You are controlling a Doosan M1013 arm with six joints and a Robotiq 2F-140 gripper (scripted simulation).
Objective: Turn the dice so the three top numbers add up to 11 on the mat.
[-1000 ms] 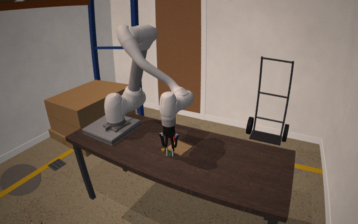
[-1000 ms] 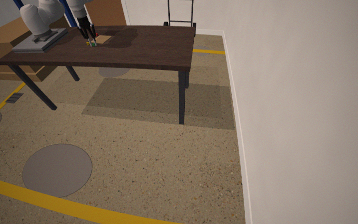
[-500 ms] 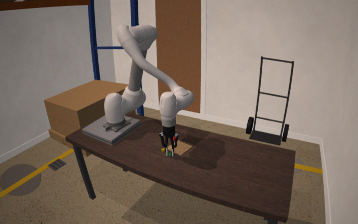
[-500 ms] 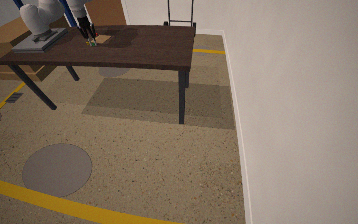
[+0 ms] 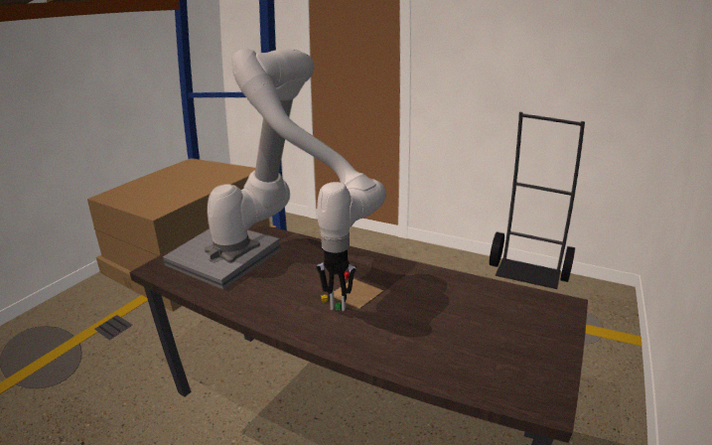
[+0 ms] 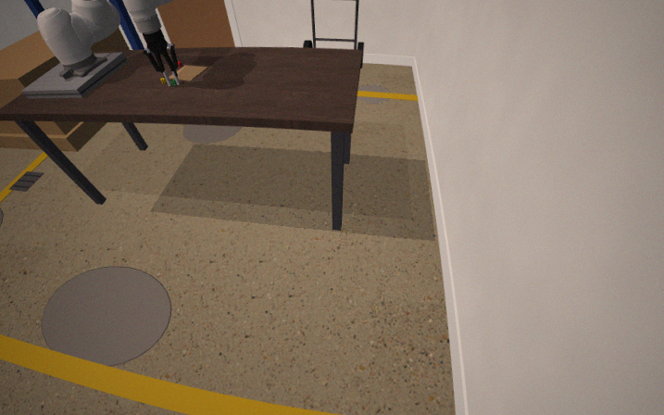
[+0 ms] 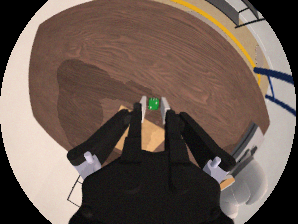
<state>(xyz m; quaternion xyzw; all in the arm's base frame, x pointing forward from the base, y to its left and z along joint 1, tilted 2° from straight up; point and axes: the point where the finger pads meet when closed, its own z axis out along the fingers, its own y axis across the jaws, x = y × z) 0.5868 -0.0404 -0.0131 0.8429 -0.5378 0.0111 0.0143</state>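
Right now the green die is 20 mm below my hand. From my hand the other things lie so: red die: 100 mm behind, 190 mm to the left, 20 mm below; tan mat: 120 mm to the left, 30 mm below; yellow die: 70 mm behind, 10 mm to the left, 20 mm below.
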